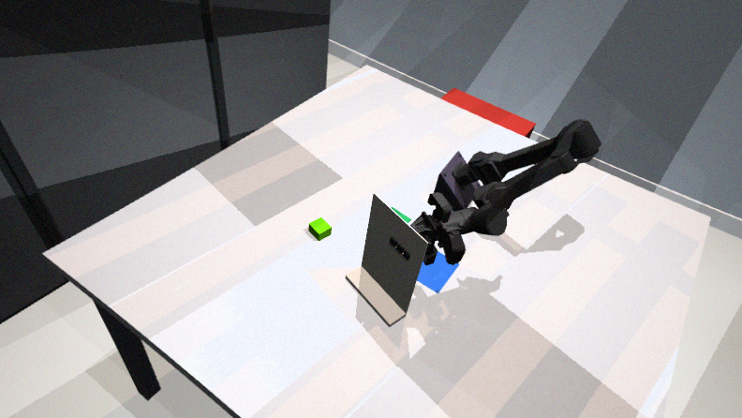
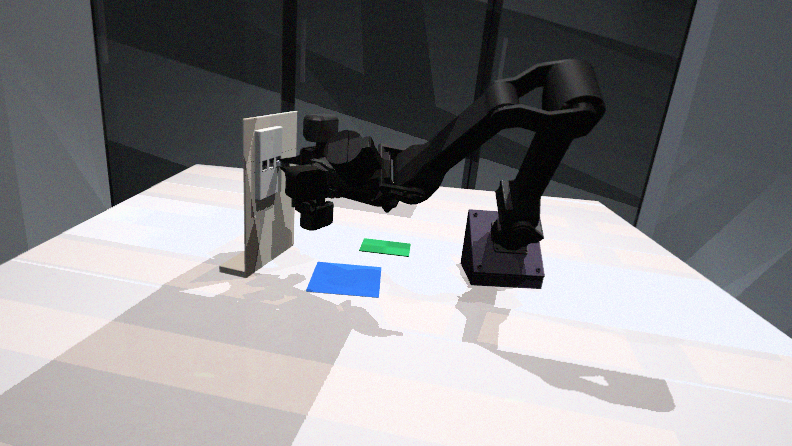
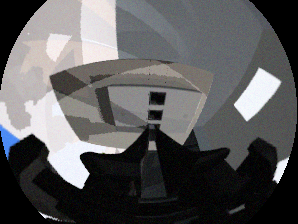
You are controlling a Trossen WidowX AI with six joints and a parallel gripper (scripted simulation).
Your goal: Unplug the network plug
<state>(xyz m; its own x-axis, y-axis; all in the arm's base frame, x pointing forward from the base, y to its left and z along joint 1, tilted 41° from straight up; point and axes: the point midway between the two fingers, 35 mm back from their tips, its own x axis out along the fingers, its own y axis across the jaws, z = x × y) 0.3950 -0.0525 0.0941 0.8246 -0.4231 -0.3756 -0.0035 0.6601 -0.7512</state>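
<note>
Now: the blue square 12 cm behind my gripper tip, 5 cm to the left of it and 18 cm below it. Also, from my gripper tip: green flat patch (20 cm behind, 10 cm to the right, 18 cm below); upright panel (3 cm ahead, 7 cm below); white network plug (right at my gripper tip).
</note>
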